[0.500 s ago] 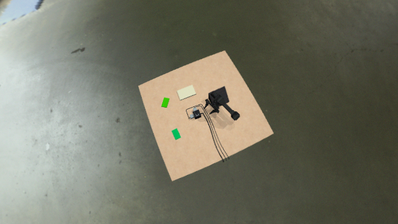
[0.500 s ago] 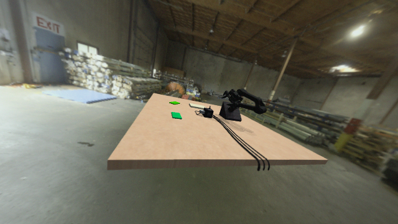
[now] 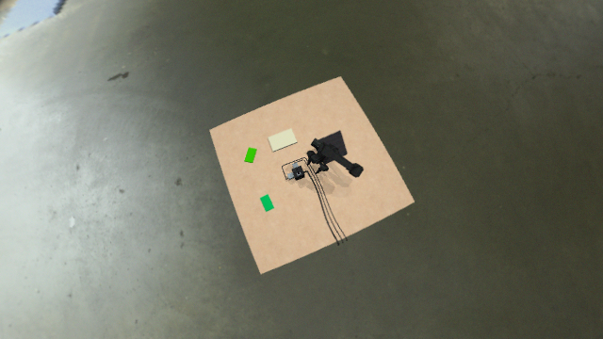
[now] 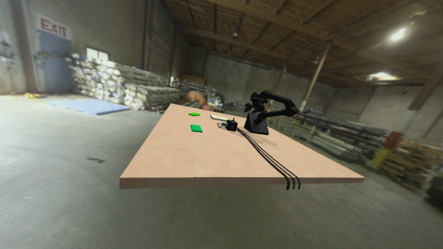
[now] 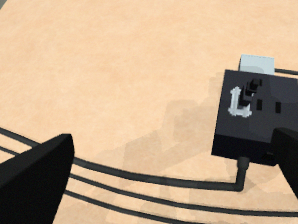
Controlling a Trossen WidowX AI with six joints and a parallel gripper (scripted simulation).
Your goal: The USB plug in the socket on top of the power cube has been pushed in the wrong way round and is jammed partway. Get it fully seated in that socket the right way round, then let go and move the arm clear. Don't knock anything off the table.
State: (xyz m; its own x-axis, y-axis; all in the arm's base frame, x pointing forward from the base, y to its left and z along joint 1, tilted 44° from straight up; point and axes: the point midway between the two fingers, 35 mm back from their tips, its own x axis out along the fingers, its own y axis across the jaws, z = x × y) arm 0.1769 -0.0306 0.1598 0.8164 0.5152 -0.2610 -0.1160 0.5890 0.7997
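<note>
The USB plug lies 80 mm ahead of my gripper tip, 60 mm to the right of it and 100 mm below it. The rest, counted from my gripper tip: cream card: 30 mm ahead, 390 mm to the right, 180 mm below; then USB socket: 80 mm ahead, 50 mm to the right, 120 mm below.
</note>
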